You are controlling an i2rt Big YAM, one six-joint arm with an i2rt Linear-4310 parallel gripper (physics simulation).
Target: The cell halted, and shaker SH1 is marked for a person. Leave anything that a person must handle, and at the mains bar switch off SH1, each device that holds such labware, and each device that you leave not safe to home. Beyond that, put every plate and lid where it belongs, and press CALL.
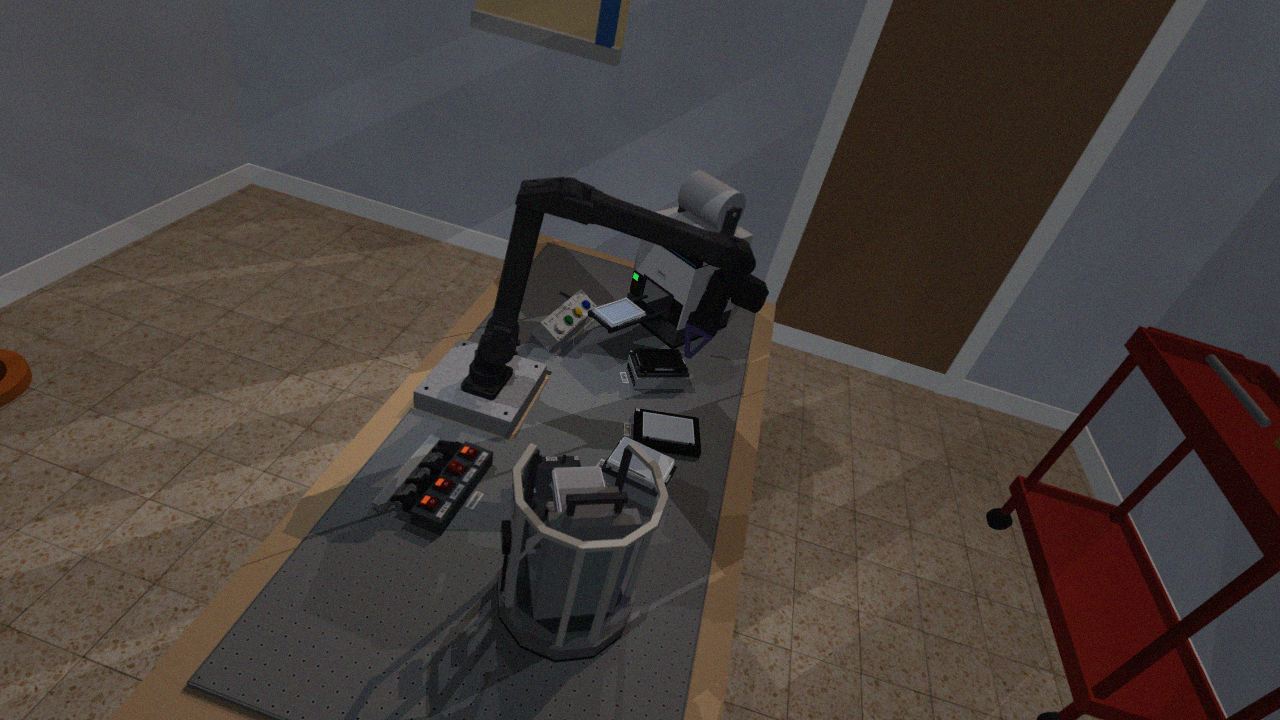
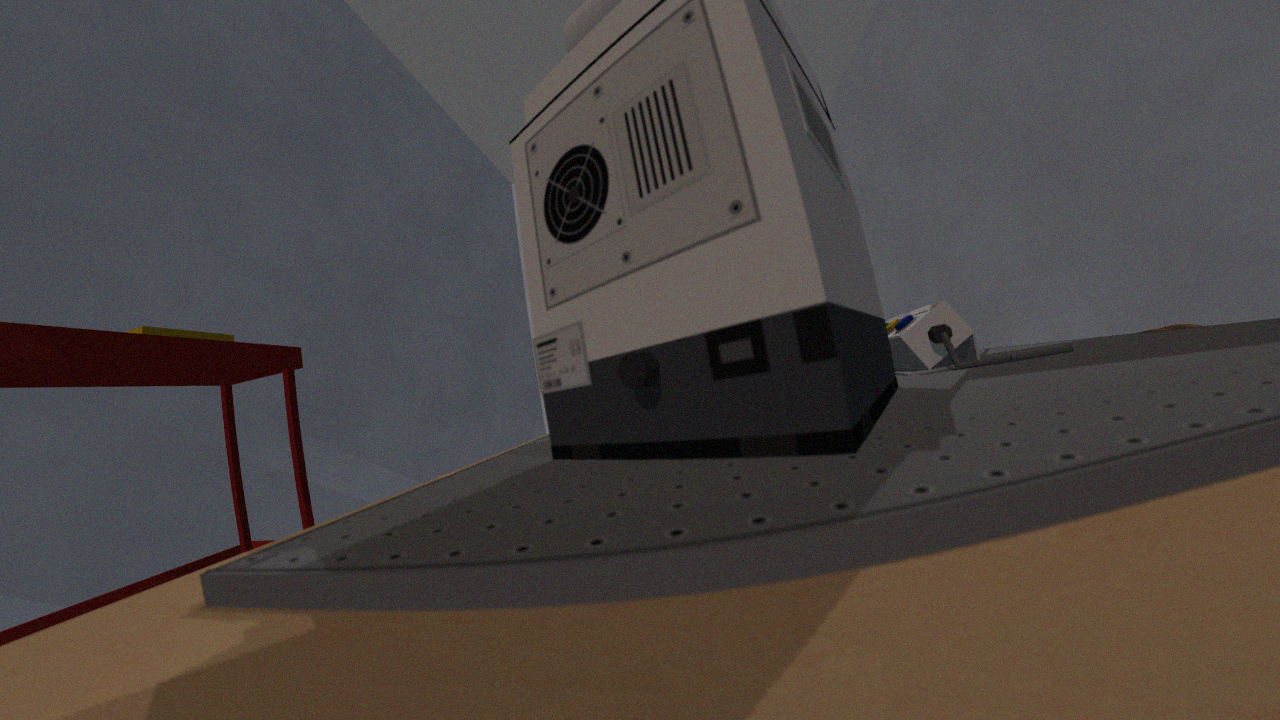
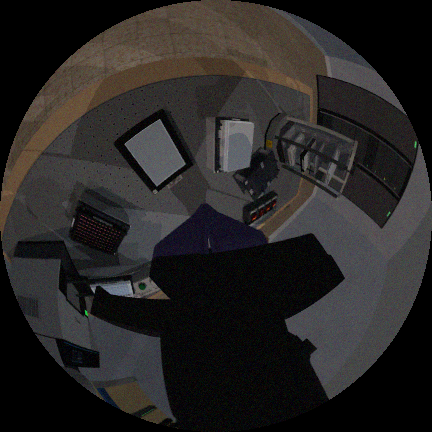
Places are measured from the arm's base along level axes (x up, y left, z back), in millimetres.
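Pixels of known places: gripper, between the fingertips: (image 1: 687, 357) (image 3: 204, 209); arm's base, origin of its link: (image 1: 487, 381).
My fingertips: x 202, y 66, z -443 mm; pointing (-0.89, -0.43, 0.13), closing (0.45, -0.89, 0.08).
Note:
For each thing: its middle in the pictures, then the offset to it from my fingertips. "*": a spot on its surface instead. Level surfaces: height alone.
- white plate, middle of its body: (image 1: 619, 312) (image 3: 112, 290) dy +289, dx -131, dz +221 mm
- dark plate with red wells, middle of its body: (image 3: 96, 233) (image 1: 660, 360) dy +196, dx -177, dz +71 mm
- black-framed nest with a white top, a spot on its surface: (image 3: 155, 149) (image 1: 672, 428) * dy -9, dx -210, dz -17 mm
- mains bar, middle of its body: (image 1: 435, 476) (image 3: 260, 212) dy -373, dx -213, dz +413 mm
- button box, middle of its body: (image 2: 905, 340) (image 1: 565, 319) (image 3: 136, 285) dy +270, dx -197, dz +365 mm
- tall white plate rack, middle of its body: (image 1: 576, 541) (image 3: 315, 153) dy -514, dx -68, dz +77 mm
- grey deck, height of its surface: dx -239 mm
My gripper (image 1: 695, 337) (image 3: 204, 209) is shut with nothing between the fingers. It hangs above the grey deck, in front of the white device with a roll on top (image 1: 693, 259) (image 2: 680, 223). That device's tray holds a white plate (image 1: 617, 312) (image 3: 112, 287). A dark plate with red wells (image 1: 657, 362) (image 3: 98, 231) sits on a shaker just below my gripper. A black-framed nest with a white top (image 1: 666, 432) (image 3: 155, 149) lies further along. A white lid or plate (image 1: 637, 460) (image 3: 235, 144) lies by the rack. The mains bar (image 1: 443, 483) (image 3: 261, 207) shows red lit switches. The button box (image 1: 563, 322) (image 2: 930, 336) stands near the arm base.
A tall white plate rack (image 1: 586, 542) (image 3: 318, 157) stands on the grey deck (image 1: 357, 573) (image 2: 716, 519) and holds several plates. The arm base (image 1: 483, 385) sits at the deck's left side. A red cart (image 1: 1182, 367) (image 2: 133, 367) stands off the table on the right.

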